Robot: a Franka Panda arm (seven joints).
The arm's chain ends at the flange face. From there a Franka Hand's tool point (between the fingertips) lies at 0.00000 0.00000 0.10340 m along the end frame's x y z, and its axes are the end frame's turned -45 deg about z.
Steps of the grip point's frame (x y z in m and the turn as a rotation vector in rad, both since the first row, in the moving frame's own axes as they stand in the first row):
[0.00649, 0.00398, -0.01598, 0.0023, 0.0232, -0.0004]
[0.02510, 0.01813, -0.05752, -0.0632, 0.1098, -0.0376]
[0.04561, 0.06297, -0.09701, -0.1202, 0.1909, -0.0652]
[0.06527, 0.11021, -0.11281, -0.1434, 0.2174, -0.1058]
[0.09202, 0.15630, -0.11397, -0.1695, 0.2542, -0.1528]
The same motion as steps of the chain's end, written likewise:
[0.00588, 0.00009, -0.01595, 0.0180, 0.0148, -0.0004]
[0.01802, -0.00129, -0.05669, 0.0330, 0.1223, -0.0376]
[0.05441, 0.01814, -0.09439, 0.0500, 0.2200, -0.0652]
[0.09833, 0.03850, -0.10933, 0.0523, 0.2551, -0.1058]
[0.14568, 0.05387, -0.10919, 0.0599, 0.2996, -0.1528]

